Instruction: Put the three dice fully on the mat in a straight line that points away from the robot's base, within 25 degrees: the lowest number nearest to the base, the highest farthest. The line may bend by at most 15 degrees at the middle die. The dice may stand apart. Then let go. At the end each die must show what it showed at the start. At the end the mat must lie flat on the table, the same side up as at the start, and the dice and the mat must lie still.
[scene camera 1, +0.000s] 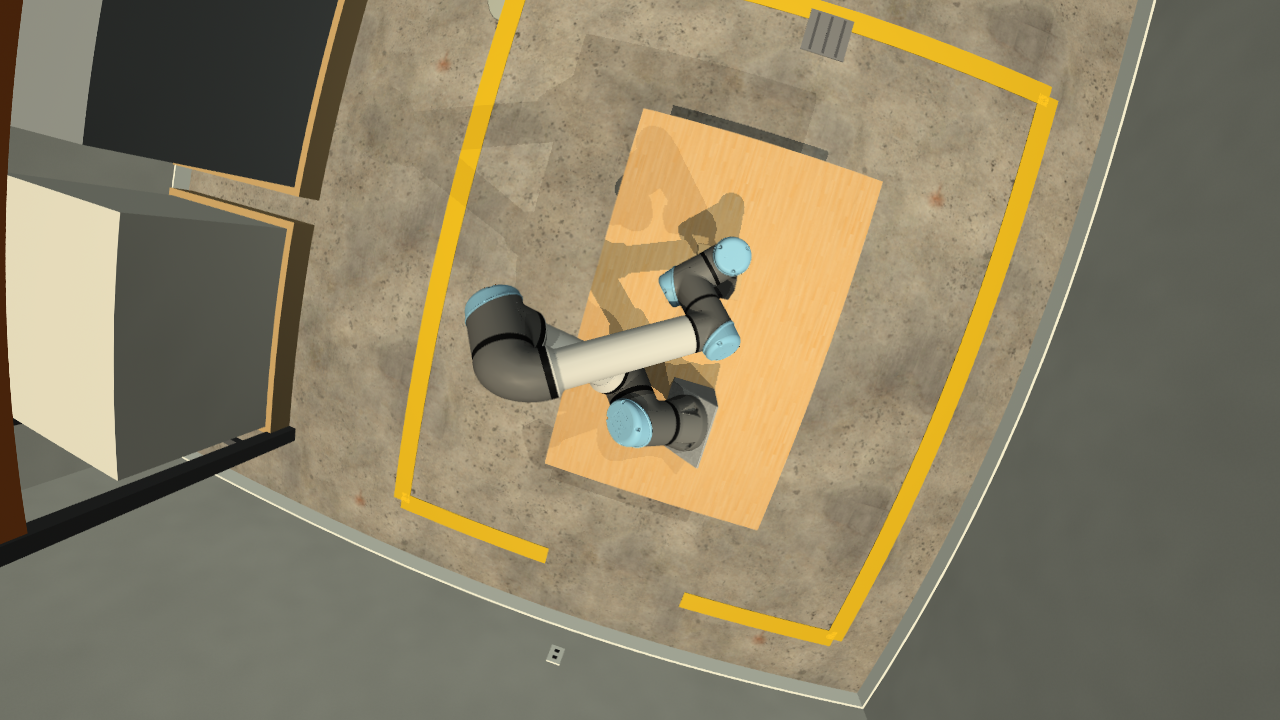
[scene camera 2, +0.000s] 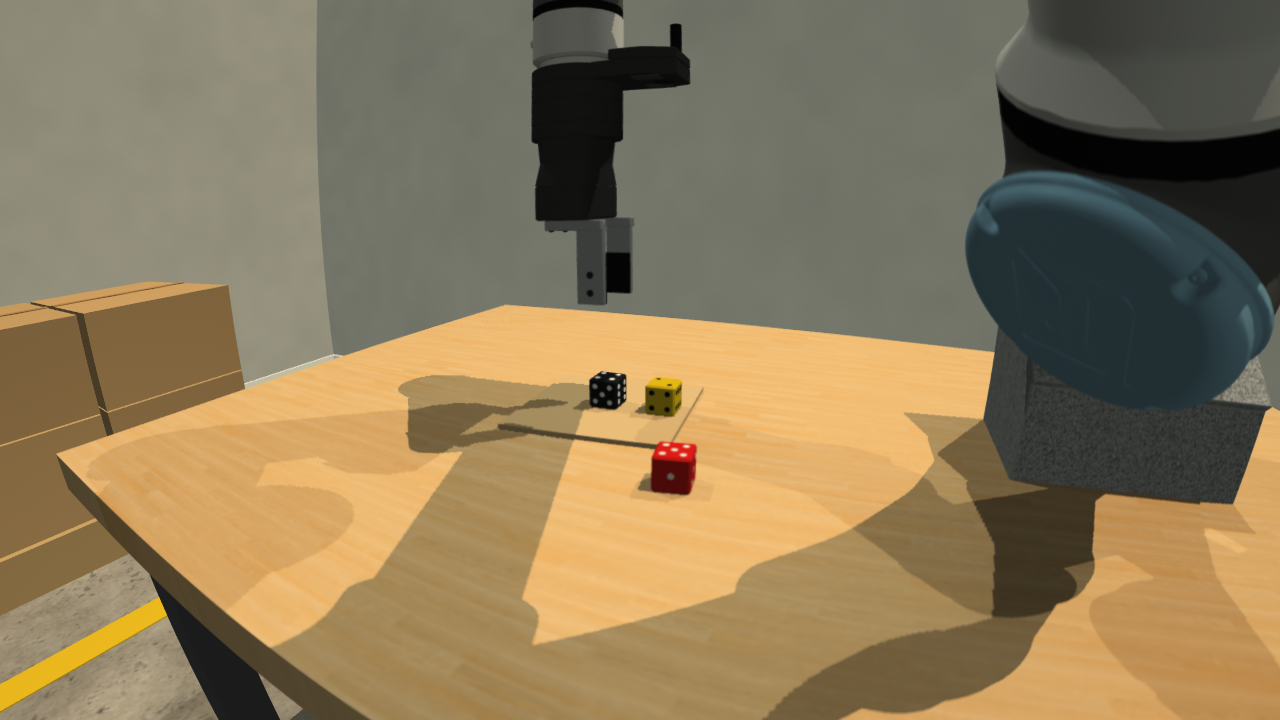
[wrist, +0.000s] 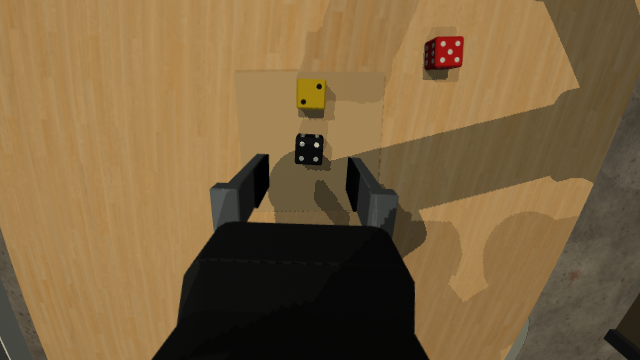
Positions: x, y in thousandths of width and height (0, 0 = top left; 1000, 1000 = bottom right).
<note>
I see my gripper (scene camera 2: 474, 413), a yellow die (scene camera 2: 518, 551) and a black die (scene camera 2: 475, 542).
The yellow die is seen too in the wrist view (wrist: 487, 260). The black die also shows in the wrist view (wrist: 484, 410). My gripper shows as well in the wrist view (wrist: 482, 479).
</note>
